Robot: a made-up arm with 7 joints.
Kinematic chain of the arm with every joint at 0, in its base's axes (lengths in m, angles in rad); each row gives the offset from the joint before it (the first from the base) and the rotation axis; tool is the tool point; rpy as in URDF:
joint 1: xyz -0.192 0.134 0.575 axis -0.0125 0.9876 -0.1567
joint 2: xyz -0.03 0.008 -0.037 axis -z
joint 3: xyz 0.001 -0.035 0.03 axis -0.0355 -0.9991 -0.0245
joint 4: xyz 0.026 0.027 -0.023 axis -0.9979 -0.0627 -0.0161
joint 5: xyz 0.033 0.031 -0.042 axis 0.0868 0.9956 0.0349
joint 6: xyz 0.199 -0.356 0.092 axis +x
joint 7: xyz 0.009 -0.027 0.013 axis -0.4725 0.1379 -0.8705
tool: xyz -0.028 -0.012 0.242 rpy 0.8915 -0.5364 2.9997
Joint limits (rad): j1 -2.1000..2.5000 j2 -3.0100..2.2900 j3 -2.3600..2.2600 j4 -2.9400..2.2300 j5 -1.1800..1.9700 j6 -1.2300..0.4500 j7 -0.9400..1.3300
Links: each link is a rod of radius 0.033 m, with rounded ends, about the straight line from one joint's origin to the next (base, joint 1, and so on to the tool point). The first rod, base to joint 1, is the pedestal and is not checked.
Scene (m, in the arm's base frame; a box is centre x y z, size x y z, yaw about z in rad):
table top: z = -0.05
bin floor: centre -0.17 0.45 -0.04 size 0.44 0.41 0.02 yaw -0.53
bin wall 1: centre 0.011 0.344 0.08 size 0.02 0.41 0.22 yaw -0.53
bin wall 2: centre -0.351 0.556 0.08 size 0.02 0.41 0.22 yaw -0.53
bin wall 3: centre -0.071 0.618 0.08 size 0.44 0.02 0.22 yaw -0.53
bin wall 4: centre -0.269 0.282 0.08 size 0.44 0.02 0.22 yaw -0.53
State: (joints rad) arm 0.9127 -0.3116 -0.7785 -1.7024 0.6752 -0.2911 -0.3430
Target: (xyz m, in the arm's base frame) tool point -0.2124 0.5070 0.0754
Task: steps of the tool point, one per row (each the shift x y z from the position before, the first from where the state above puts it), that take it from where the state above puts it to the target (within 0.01 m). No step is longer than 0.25 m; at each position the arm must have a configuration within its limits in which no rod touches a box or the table.
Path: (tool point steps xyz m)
1: 0.0476 0.0936 0.0146
2: 0.0431 0.1143 0.0617
3: 0.0463 0.1053 0.1157
4: 0.0596 0.0647 0.1604
5: 0.0790 -0.0001 0.1794
6: 0.0961 -0.0741 0.1634
7: -0.0733 0.0728 -0.1589
8: -0.0258 0.0213 -0.1794
9: 0.0231 -0.0252 -0.1712
10: 0.0615 -0.0612 -0.1411
11: 0.0830 -0.0835 -0.1002
12: 0.0881 -0.0922 -0.0597
13: -0.0528 0.0919 -0.0421
14: -0.0386 0.1128 0.0047

